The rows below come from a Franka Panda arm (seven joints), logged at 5 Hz.
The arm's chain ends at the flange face. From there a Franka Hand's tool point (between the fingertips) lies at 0.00 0.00 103.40 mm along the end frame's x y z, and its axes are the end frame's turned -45 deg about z.
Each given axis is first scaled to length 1.
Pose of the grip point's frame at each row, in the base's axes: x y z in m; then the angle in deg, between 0 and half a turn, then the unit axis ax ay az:
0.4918, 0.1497, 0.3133, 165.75, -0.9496, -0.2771, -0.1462
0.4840, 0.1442, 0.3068, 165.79, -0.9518, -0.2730, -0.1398
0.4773, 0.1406, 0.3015, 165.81, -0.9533, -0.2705, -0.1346
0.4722, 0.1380, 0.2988, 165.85, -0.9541, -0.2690, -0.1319
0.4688, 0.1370, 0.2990, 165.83, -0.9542, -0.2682, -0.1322
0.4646, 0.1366, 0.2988, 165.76, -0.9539, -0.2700, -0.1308
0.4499, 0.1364, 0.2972, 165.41, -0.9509, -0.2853, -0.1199
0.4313, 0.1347, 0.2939, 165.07, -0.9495, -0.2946, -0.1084
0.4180, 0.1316, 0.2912, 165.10, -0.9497, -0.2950, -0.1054
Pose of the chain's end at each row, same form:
0.4706, 0.1173, 0.4092, 160.41, -0.9902, 0.1081, -0.0878
0.4638, 0.1123, 0.4031, 160.73, -0.9902, 0.1127, -0.0820
0.4580, 0.1090, 0.3981, 160.98, -0.9903, 0.1156, -0.0772
0.4534, 0.1067, 0.3955, 161.14, -0.9903, 0.1173, -0.0748
0.4499, 0.1056, 0.3957, 161.10, -0.9902, 0.1181, -0.0750
0.4461, 0.1051, 0.3955, 161.10, -0.9905, 0.1163, -0.0735
0.4341, 0.1047, 0.3943, 161.26, -0.9930, 0.1008, -0.0621
0.4182, 0.1029, 0.3914, 161.45, -0.9945, 0.0916, -0.0502
0.4055, 0.1000, 0.3889, 161.61, -0.9947, 0.0913, -0.0475

